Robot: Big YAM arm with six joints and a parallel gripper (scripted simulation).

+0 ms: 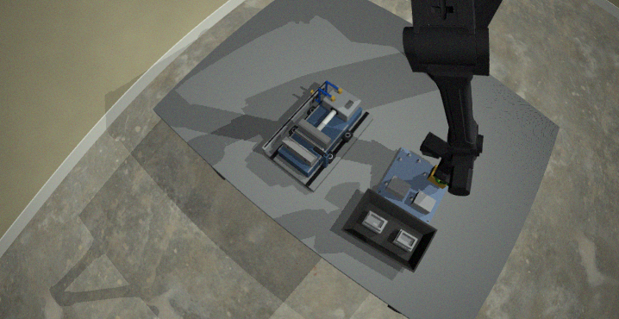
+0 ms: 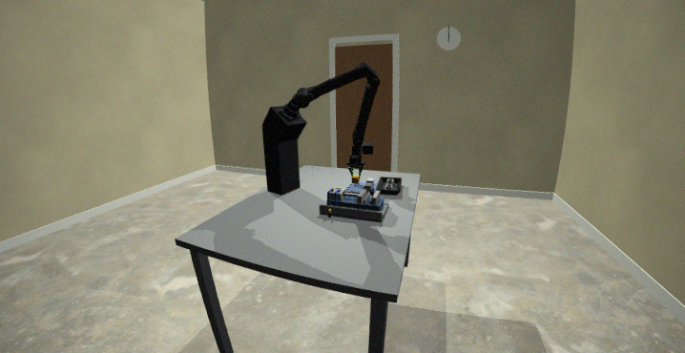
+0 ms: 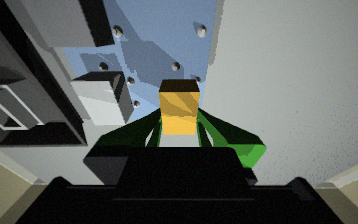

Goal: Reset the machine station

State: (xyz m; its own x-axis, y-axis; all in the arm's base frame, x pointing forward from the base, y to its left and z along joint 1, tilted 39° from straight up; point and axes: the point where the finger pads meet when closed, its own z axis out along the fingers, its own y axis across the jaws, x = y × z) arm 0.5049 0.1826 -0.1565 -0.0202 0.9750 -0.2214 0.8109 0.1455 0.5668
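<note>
Now: hand 2 cm above the yellow brass blank. Also, from my hand: moving jaw (37 cm to the right, 11 cm ahead, 2 cm above); then blue infeed plate (5 cm to the right, 5 cm below, 5 cm ahead); then white rod (37 cm to the right, 6 cm ahead, 2 cm above).
</note>
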